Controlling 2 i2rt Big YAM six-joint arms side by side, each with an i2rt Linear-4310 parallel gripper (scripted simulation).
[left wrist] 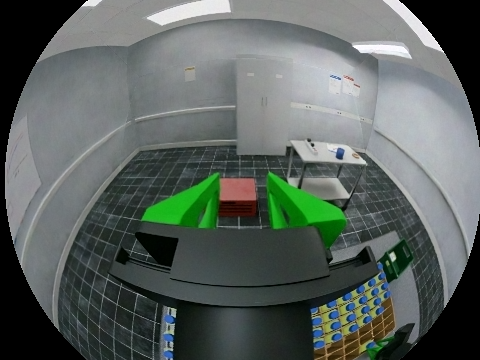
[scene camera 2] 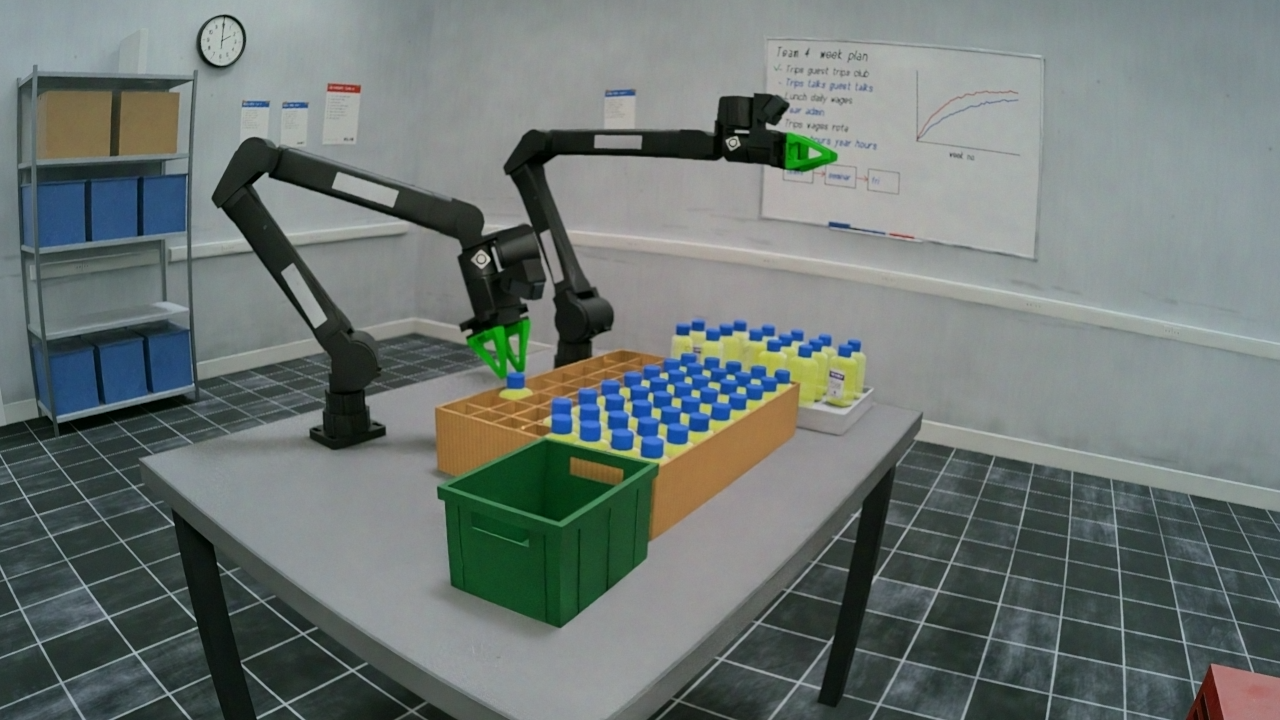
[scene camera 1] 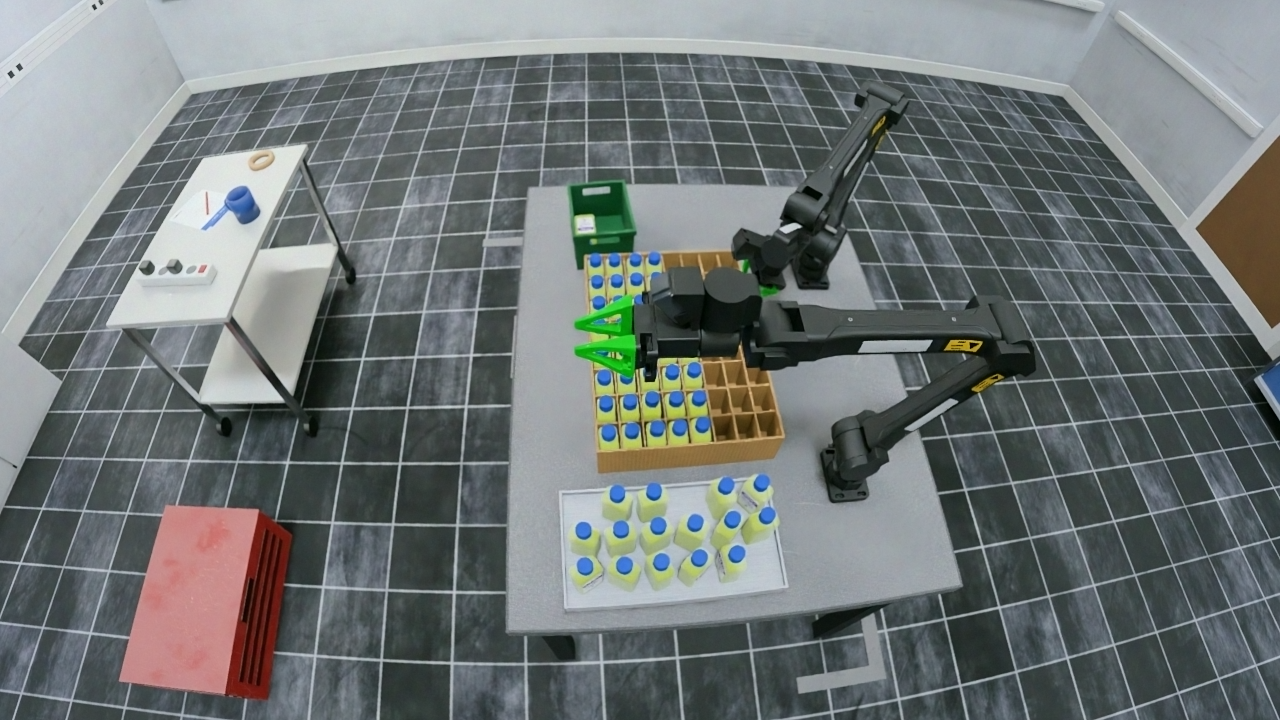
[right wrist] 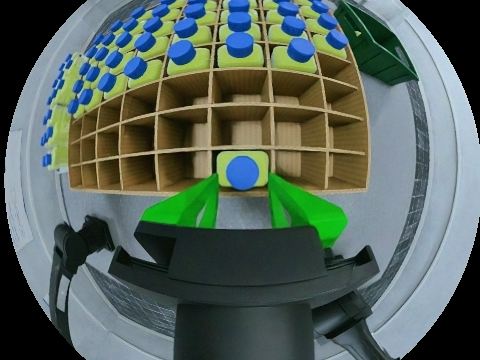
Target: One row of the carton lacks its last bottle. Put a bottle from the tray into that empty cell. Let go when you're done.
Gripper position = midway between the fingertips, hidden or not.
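Observation:
My left gripper [scene camera 1: 574, 337] [scene camera 2: 833, 156] [left wrist: 243, 179]. My right gripper [scene camera 2: 512, 375] [scene camera 1: 742, 293] [right wrist: 243, 179]. Carton [scene camera 2: 464, 442] [scene camera 1: 727, 382] [right wrist: 247, 95]. Bottle [right wrist: 239, 169]. Bottle [scene camera 1: 759, 526]. Bottle [scene camera 1: 651, 502]. Bottle [scene camera 1: 657, 535].

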